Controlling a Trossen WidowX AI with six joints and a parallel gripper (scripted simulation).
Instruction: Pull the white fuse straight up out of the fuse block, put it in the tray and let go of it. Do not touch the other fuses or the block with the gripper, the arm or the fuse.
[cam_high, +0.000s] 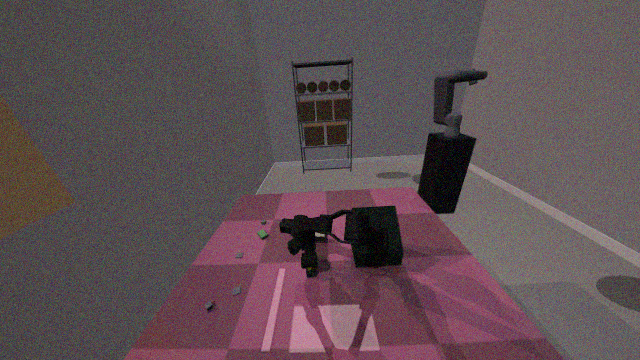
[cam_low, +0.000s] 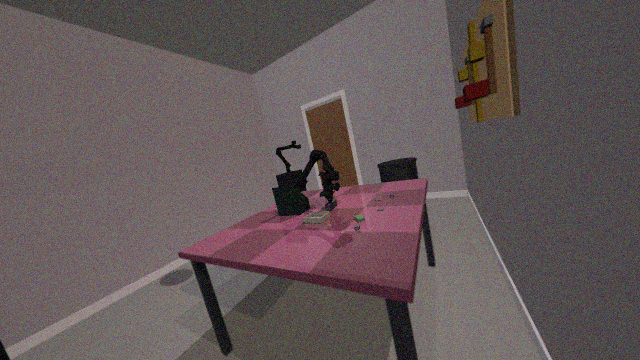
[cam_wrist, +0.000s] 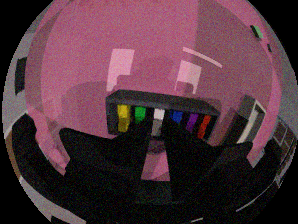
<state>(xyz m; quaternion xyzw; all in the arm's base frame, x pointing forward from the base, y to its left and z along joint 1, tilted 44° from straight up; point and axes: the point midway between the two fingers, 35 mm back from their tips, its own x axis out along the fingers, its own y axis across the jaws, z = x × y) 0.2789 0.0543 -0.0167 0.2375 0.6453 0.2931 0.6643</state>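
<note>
My gripper tip is now 10 mm above the white fuse.
</note>
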